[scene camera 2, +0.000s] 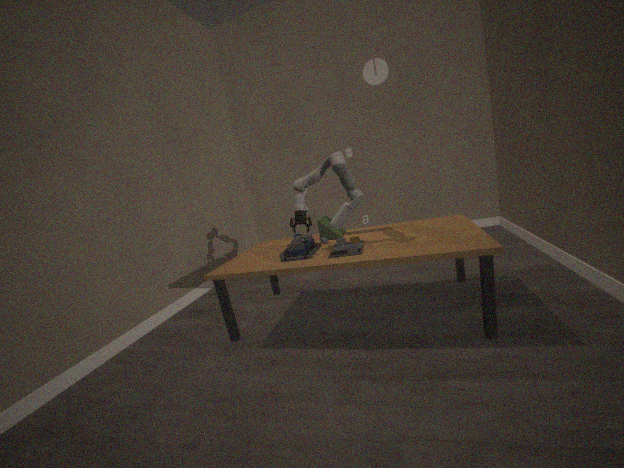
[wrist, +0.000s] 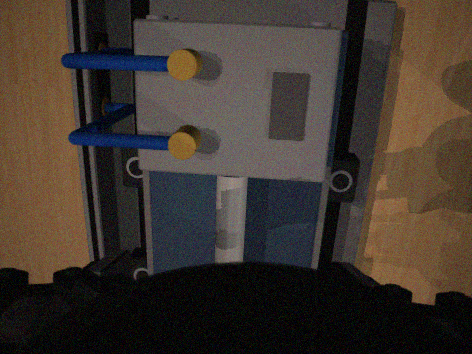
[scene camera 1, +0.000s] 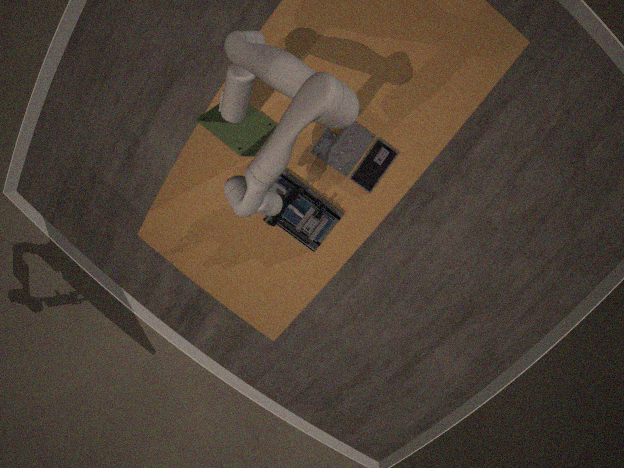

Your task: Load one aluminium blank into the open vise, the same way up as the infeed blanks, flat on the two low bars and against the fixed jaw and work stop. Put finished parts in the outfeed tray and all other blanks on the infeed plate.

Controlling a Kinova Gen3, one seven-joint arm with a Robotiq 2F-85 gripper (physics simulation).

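Pixels of known places: gripper, fingertip midpoint: (scene camera 2: 300, 233) (scene camera 1: 289, 209); arm's base, origin of the base link: (scene camera 2: 335, 225) (scene camera 1: 233, 113).
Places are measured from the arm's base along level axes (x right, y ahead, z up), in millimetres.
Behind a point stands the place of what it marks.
Observation:
A grey aluminium blank (wrist: 234, 116) (scene camera 1: 308, 219) @[x 131, y 469, z 26 mm] with a darker rectangle on its top face lies flat in the vise (wrist: 178, 218) @[x 177, y 400, z -14 mm] (scene camera 1: 324, 232) @[x 144, y 546, z -14 mm] (scene camera 2: 296, 251) @[x 129, y 547, z -23 mm]. Two blue rods with yellow caps (wrist: 183, 64) @[x 166, y 305, z 36 mm] (wrist: 182, 143) @[x 165, y 338, z 36 mm] reach over its left part. The white vise screw (wrist: 231, 218) @[x 143, y 383, z 12 mm] shows below the blank. My gripper (scene camera 2: 300, 227) @[x 139, y 390, z 56 mm] hangs open and empty just above the vise. In the wrist view only its black body shows along the bottom edge; the fingertips are out of view. In scene camera 1 the arm's wrist hides it.
A grey infeed plate (scene camera 1: 357, 146) @[x -185, y 439, z -66 mm] and a black outfeed tray (scene camera 1: 367, 176) @[x -122, y 541, z -68 mm] holding one small grey part (scene camera 1: 382, 154) @[x -220, y 530, z -47 mm] stand behind the vise. The arm's green base (scene camera 1: 238, 132) @[x 39, y 73, z 37 mm] is on the table's left. The plate and tray also show in scene camera 2 (scene camera 2: 345, 250) @[x -161, y 491, z -67 mm].

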